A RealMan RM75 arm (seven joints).
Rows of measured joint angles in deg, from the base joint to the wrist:
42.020 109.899 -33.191 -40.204 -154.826 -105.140 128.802
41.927 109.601 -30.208 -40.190 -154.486 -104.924 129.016
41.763 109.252 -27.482 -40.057 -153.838 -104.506 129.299
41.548 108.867 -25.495 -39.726 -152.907 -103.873 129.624
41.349 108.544 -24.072 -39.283 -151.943 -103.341 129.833
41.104 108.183 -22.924 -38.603 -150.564 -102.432 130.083
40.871 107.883 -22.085 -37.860 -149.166 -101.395 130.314
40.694 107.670 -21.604 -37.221 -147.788 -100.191 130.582
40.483 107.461 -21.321 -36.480 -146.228 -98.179 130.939
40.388 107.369 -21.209 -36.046 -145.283 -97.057 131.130
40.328 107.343 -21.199 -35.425 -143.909 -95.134 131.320
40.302 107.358 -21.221 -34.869 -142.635 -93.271 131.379
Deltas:
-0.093 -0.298 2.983 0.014 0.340 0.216 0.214
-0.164 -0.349 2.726 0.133 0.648 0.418 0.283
-0.215 -0.385 1.987 0.331 0.931 0.633 0.325
-0.199 -0.323 1.423 0.443 0.964 0.532 0.209
-0.245 -0.361 1.148 0.680 1.379 0.909 0.250
-0.233 -0.300 0.839 0.743 1.398 1.037 0.231
-0.177 -0.213 0.481 0.639 1.378 1.204 0.268
-0.211 -0.209 0.283 0.741 1.560 2.012 0.357
-0.095 -0.092 0.112 0.434 0.945 1.122 0.191
-0.060 -0.026 0.010 0.621 1.374 1.923 0.190
-0.026 0.015 -0.022 0.556 1.274 1.863 0.059

